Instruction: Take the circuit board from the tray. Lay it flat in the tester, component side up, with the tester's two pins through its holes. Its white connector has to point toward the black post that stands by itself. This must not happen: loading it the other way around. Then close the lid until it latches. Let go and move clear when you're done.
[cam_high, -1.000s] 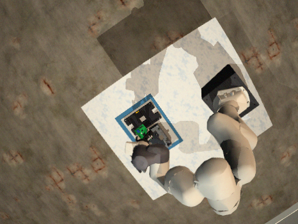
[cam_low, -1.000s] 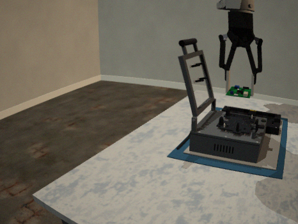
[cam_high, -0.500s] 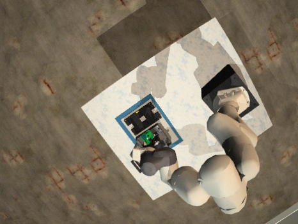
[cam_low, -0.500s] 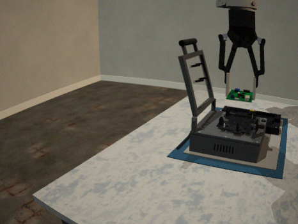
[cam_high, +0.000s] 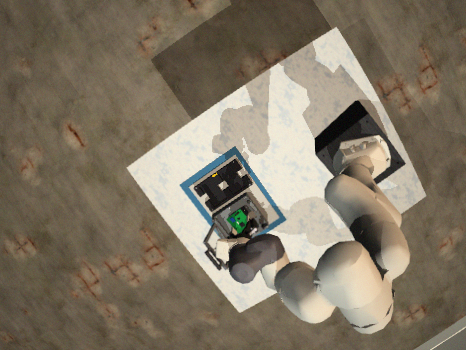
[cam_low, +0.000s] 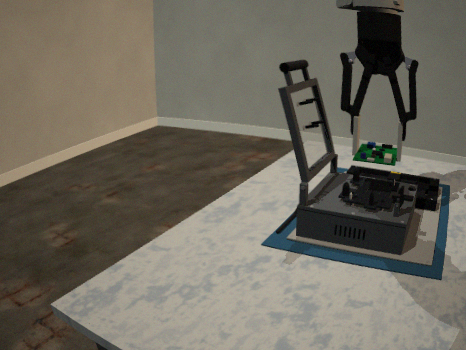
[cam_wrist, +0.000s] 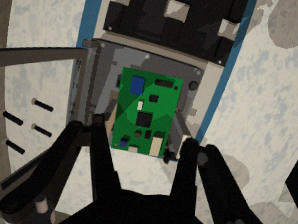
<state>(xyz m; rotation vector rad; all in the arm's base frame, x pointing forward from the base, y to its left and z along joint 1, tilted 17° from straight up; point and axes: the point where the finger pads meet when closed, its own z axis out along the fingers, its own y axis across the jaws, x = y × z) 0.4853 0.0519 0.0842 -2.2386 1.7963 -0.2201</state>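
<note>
The tester nest lies 80 mm below my hand and 20 mm to the left of it. Also, from my hand: tester lid (120 mm ahead, 40 mm to the left, 30 mm above); then green circuit board (20 mm below).
</note>
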